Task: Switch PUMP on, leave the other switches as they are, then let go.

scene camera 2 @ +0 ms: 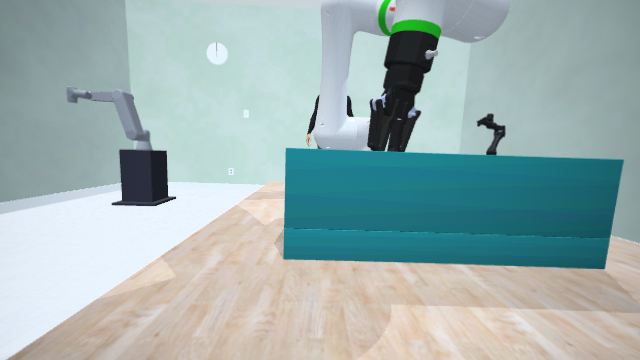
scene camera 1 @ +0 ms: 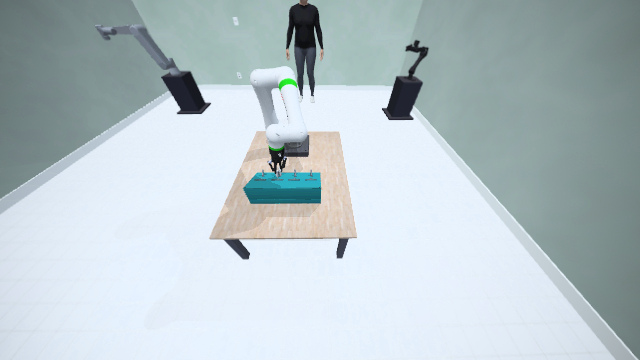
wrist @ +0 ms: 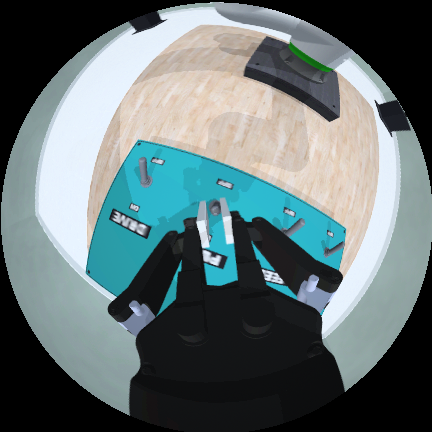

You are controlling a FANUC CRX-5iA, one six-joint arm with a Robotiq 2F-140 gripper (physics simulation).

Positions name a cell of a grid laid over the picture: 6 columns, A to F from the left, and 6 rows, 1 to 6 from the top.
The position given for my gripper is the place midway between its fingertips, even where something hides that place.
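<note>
There is a teal switch box (wrist: B4) that I can see, and together with it I see my gripper (wrist: C3).
</note>
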